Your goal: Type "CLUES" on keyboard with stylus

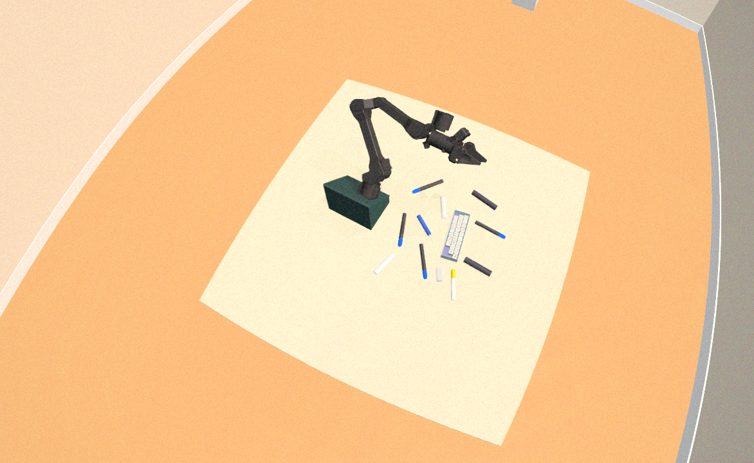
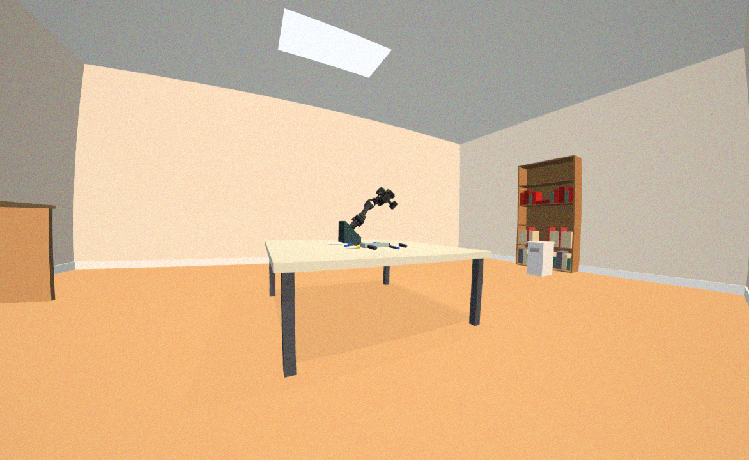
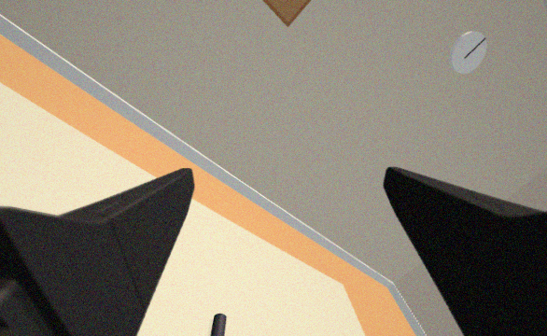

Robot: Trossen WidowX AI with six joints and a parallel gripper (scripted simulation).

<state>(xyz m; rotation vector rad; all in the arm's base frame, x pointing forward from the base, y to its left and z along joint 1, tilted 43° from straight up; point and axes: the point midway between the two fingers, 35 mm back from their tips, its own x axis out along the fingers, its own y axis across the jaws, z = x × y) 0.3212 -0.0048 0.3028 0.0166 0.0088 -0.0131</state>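
Now: the stylus 10 cm behind my gripper tip, 16 cm to the right of it and 35 cm below it. From my gripper tip the other things lie so: stylus tip (7 cm behind, 18 cm to the right, 35 cm below).
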